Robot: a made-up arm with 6 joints. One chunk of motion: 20 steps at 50 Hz.
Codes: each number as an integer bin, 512 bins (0 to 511) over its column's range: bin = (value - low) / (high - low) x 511, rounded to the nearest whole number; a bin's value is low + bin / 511 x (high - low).
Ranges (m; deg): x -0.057..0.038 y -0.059..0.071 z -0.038..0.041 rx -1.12..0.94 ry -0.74..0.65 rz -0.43..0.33
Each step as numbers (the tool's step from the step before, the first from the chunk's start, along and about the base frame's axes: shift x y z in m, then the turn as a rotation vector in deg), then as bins.
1 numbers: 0.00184 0.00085 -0.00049 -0.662 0.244 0.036
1 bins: 316 235 243 114 362 313
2 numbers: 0.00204 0.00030 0.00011 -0.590 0.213 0.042
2 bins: 318 233 247 131 350 317
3 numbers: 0.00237 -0.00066 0.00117 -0.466 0.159 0.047
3 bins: 319 229 253 162 330 321
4 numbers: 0.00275 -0.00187 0.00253 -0.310 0.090 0.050
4 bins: 321 225 262 201 305 323
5 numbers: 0.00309 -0.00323 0.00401 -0.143 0.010 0.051
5 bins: 323 219 272 242 276 323
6 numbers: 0.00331 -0.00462 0.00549 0.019 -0.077 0.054
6 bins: 324 214 281 283 244 325
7 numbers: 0.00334 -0.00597 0.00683 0.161 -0.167 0.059
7 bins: 325 208 290 318 211 329
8 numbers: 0.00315 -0.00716 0.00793 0.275 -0.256 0.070
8 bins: 324 204 297 346 178 336
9 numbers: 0.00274 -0.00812 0.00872 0.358 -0.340 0.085
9 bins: 321 200 302 367 147 346
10 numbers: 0.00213 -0.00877 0.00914 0.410 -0.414 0.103
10 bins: 318 197 305 380 120 358
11 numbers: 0.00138 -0.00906 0.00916 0.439 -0.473 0.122
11 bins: 314 196 305 387 98 371
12 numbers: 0.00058 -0.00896 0.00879 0.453 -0.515 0.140
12 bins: 310 197 303 390 83 383
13 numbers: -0.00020 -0.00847 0.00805 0.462 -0.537 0.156
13 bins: 306 199 298 392 75 394
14 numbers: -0.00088 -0.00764 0.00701 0.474 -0.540 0.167
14 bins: 302 202 291 395 74 401
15 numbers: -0.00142 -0.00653 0.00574 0.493 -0.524 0.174
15 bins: 299 206 283 400 79 406
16 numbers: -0.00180 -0.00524 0.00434 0.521 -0.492 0.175
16 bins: 297 211 274 407 91 407
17 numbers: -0.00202 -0.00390 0.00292 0.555 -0.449 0.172
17 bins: 296 217 265 415 107 405
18 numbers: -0.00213 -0.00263 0.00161 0.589 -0.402 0.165
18 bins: 295 222 256 424 124 400
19 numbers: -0.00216 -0.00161 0.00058 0.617 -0.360 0.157
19 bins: 295 226 250 431 140 395
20 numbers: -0.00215 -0.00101 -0.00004 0.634 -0.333 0.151
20 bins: 295 228 246 435 150 391
